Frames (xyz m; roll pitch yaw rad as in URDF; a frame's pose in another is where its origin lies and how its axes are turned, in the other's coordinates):
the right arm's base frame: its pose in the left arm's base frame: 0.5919 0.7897 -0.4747 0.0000 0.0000 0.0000
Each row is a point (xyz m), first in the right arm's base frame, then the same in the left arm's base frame.
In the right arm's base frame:
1: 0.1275 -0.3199 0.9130
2: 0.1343 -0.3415 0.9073
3: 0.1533 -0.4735 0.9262
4: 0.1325 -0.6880 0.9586
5: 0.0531 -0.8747 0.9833
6: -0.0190 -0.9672 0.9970
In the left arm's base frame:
1: 0.7194 0.4698 0.4383
2: 0.7262 0.4482 0.4326
3: 0.7452 0.3162 0.4515
4: 0.7244 0.1017 0.4839
5: 0.6450 -0.0850 0.5086
6: 0.5729 -0.1775 0.5223

